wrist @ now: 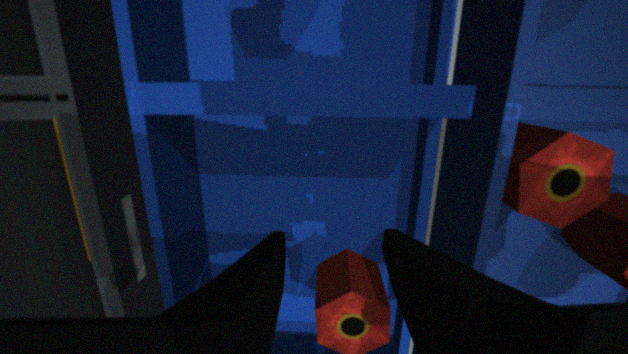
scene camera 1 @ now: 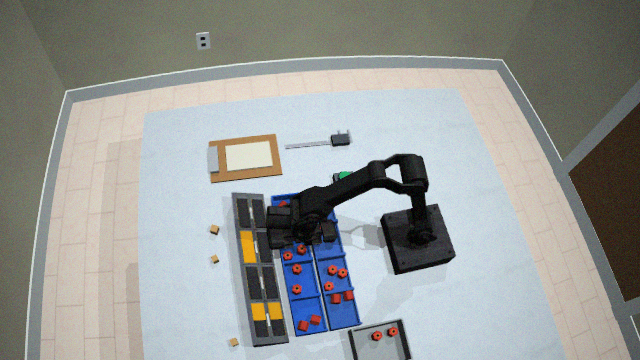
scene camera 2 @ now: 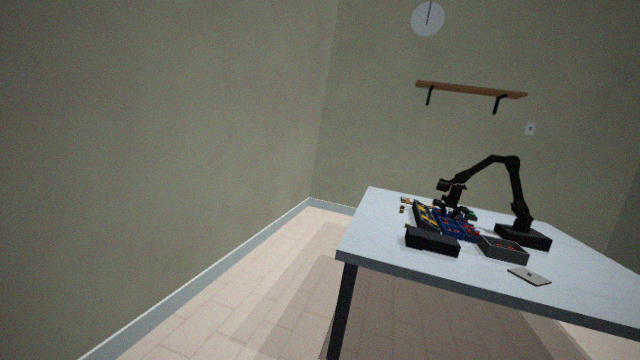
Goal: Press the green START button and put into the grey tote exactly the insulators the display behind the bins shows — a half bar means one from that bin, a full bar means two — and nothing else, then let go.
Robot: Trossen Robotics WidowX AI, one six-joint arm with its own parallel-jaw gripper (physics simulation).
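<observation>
My gripper (scene camera 1: 309, 234) (scene camera 2: 451, 212) (wrist: 334, 241) is open, low over the blue bins (scene camera 1: 310, 307). In the wrist view a red insulator (wrist: 352, 305) stands between the fingers, below their tips, not gripped; another insulator (wrist: 565, 175) is in the right-hand bin row. The arm hides part of the upper bins. The display (scene camera 1: 248, 195) has a full yellow bar (scene camera 1: 247, 247) in its second panel's left cell and half bars (scene camera 1: 258, 311) (scene camera 1: 275, 311) in both cells of the bottom panel. The grey tote (scene camera 1: 382, 351) (scene camera 2: 502, 253) holds two insulators (scene camera 1: 377, 335) (scene camera 1: 393, 331). The green START button (scene camera 1: 345, 175) is partly behind the arm.
A clipboard (scene camera 1: 248, 156) and a dark plug-like tool (scene camera 1: 340, 139) lie beyond the bins. Small tan cubes (scene camera 1: 214, 229) (scene camera 1: 215, 259) (scene camera 1: 234, 342) lie left of the display. A black box (scene camera 2: 432, 242) and a flat card (scene camera 2: 529, 276) are near the table's front edge.
</observation>
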